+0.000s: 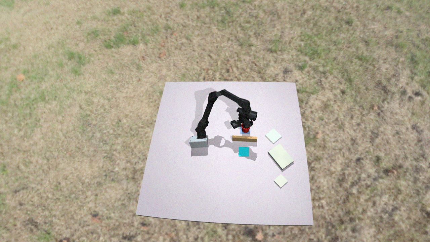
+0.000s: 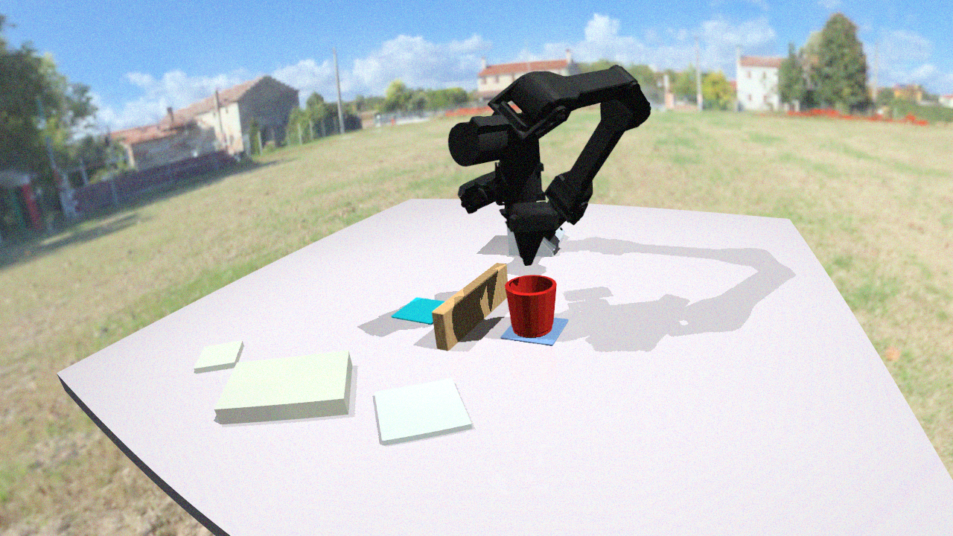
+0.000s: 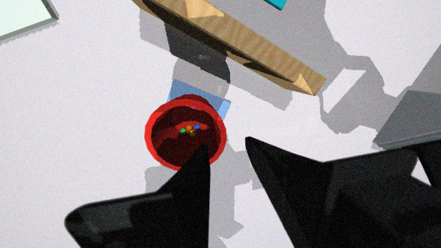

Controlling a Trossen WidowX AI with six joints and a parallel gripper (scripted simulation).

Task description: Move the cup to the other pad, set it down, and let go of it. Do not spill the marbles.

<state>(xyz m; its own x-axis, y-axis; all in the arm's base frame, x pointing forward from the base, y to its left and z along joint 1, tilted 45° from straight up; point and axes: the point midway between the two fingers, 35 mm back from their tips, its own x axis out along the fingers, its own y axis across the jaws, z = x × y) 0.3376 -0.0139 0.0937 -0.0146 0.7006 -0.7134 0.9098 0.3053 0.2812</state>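
Right now the red cup is 3 cm ahead of my gripper tip, 1 cm to the left of it and 6 cm below it. Round my gripper tip: wooden wall (1 cm ahead, 8 cm to the right, 8 cm below); cyan pad (18 cm to the right, 11 cm below); light blue pad (3 cm ahead, 2 cm to the left, 11 cm below).
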